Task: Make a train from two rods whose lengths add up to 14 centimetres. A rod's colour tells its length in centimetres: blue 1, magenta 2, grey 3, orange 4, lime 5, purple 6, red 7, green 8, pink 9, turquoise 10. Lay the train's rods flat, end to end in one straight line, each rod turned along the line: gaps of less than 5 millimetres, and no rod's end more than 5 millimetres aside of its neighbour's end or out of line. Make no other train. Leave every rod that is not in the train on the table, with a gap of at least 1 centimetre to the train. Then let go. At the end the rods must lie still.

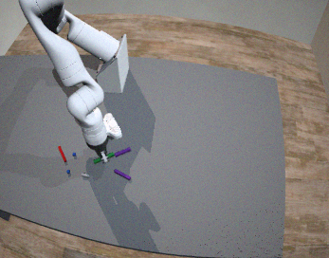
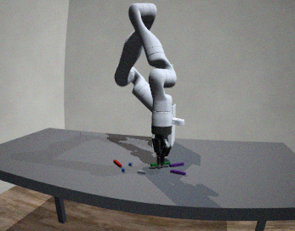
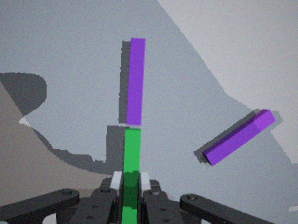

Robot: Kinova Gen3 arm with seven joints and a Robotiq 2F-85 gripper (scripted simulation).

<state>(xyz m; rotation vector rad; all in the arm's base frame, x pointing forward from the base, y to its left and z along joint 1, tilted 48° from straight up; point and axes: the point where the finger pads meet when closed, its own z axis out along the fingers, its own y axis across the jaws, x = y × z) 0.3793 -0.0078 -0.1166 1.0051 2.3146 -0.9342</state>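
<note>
Right now the grey rod is 8 cm ahead of my hand, 5 cm to the right of it and 3 cm below it. From my hand the other things lie so: red rod 17 cm to the right, 3 cm below, 2 cm ahead; then green rod 1 cm below.
</note>
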